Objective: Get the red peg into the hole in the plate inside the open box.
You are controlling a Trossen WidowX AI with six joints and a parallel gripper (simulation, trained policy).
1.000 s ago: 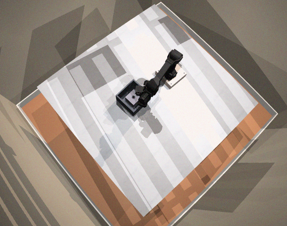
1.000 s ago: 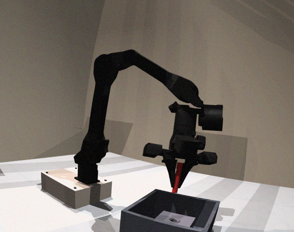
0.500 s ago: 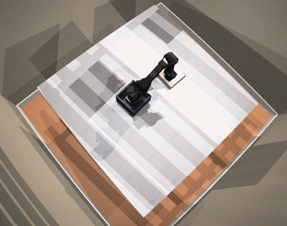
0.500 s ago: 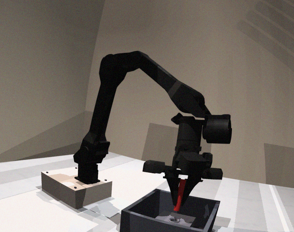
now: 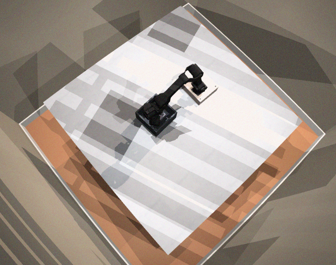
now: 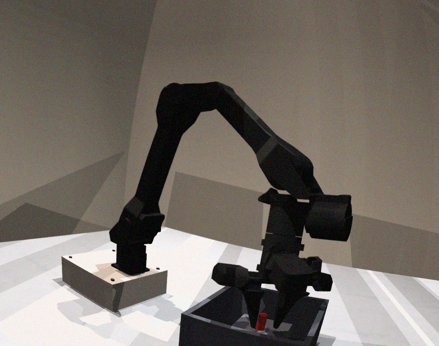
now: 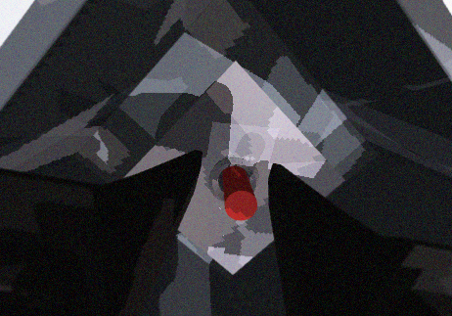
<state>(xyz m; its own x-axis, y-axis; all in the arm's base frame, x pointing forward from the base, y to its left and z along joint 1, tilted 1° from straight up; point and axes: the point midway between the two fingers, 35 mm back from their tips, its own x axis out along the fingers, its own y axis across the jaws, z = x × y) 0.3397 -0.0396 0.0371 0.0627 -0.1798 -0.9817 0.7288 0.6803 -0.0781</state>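
The red peg is 20 mm below my gripper tip, 10 mm to the left of it and 10 mm behind it. From my gripper tip the other things lie so: plate: 20 mm below, 10 mm to the left, 10 mm behind; dark box: 40 mm below, 10 mm to the left, 10 mm behind.
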